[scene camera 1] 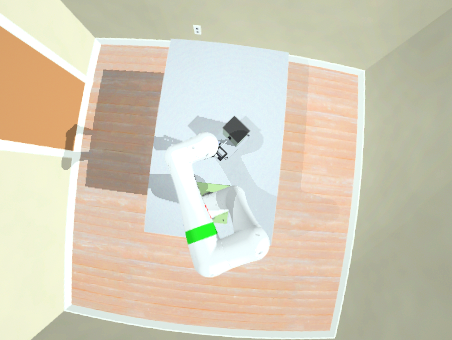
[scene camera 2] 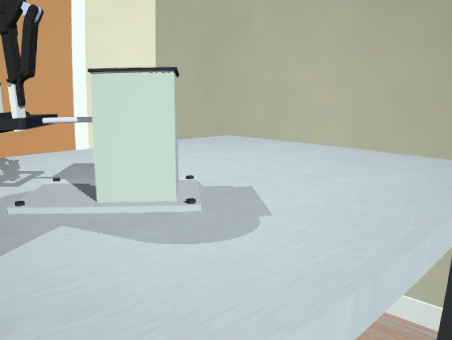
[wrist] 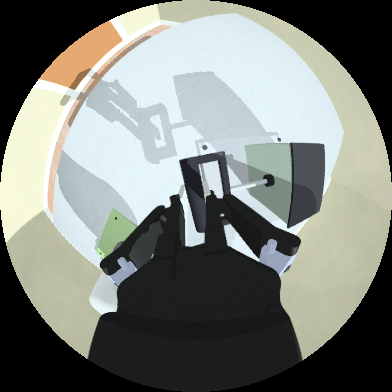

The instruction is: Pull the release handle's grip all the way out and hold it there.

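Note:
The release handle's box is pale green with a dark top [scene camera 1: 236, 129] [scene camera 2: 135, 135] [wrist: 307, 180]. It stands upright on a flat base plate [scene camera 2: 189, 190]. A thin light rod [scene camera 2: 62, 120] [wrist: 246, 185] sticks out of its side through a dark collar, and a length of it shows between box and grip. The grip [scene camera 2: 37, 120] [wrist: 192, 172] is a black open frame at the rod's outer end, above the table. My gripper [scene camera 2: 9, 107] [wrist: 195, 189] is shut on the grip's outer bar, one finger on each side. In scene camera 1 the arm partly hides the fingers.
The white arm [scene camera 1: 186, 185] with a green band reaches over the pale table [scene camera 1: 225, 75] from its near end. Green plates [scene camera 1: 215, 188] [wrist: 117, 225] lie near the arm's base. Bolt heads [scene camera 2: 190, 201] stand on the base plate's corners.

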